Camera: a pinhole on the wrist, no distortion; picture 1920 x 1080 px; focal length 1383.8 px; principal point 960.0 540.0 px. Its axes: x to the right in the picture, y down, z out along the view. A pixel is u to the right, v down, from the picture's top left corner.
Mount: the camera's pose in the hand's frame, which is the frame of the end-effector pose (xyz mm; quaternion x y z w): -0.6 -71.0 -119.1 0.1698 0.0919 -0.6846 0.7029
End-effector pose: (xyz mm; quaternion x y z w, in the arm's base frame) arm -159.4 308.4 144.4 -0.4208 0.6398 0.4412 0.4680
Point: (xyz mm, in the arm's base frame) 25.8 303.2 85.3
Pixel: 1311 812
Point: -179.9 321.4 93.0
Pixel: outside the picture
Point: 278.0 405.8 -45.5
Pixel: 1613 913
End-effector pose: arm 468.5 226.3 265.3 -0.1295 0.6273 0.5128 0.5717
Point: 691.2 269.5 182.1
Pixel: 1025 777
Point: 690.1 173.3 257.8
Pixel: 1162 189
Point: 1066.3 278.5 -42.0
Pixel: 1683 877
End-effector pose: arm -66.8 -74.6 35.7 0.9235 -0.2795 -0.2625 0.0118
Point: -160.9 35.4 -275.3
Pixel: 512 789
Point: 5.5 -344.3 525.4
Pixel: behind the camera
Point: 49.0 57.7 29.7
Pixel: 1748 847
